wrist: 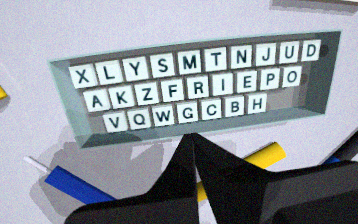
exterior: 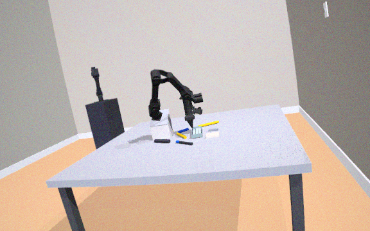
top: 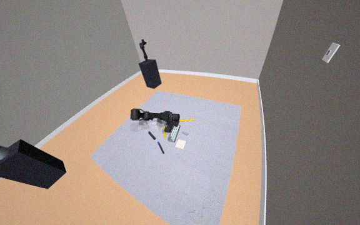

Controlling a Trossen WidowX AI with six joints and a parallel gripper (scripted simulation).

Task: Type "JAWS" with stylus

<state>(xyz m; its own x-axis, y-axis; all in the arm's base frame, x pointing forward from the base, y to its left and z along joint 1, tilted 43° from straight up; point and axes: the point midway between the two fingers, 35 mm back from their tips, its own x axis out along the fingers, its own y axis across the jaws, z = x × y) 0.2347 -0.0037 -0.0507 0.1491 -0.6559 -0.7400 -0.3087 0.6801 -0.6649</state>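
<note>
My gripper tip is now 90 mm past the stylus, 100 mm to the right of it and 40 mm above it. Also, from my gripper tip: grey block: 130 mm ahead, 40 mm to the left, 40 mm below; then grey stylus tip: 70 mm behind, 130 mm to the left, 40 mm below; then white pad: 160 mm ahead, 80 mm to the right, 40 mm below.
</note>
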